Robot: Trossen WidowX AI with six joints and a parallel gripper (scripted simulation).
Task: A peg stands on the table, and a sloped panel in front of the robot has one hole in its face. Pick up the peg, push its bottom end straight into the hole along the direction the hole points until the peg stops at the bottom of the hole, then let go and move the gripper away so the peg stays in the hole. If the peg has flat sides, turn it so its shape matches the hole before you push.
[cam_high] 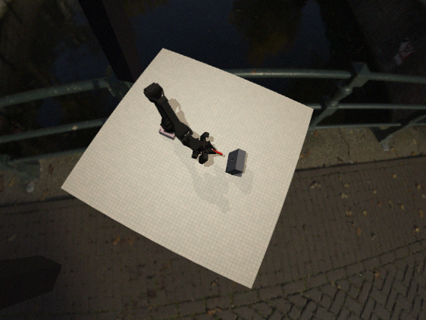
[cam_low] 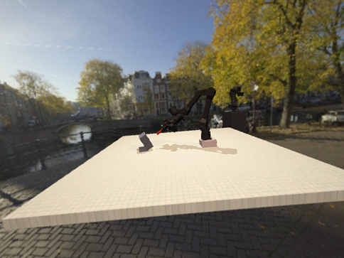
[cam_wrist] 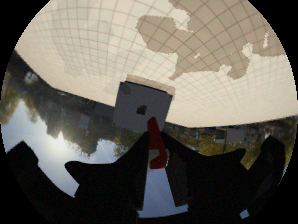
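Right now the sloped grey panel is 13 cm ahead of my gripper tip and 6 cm below it. Round my gripper tip: red peg: 1 cm behind, 1 cm above.
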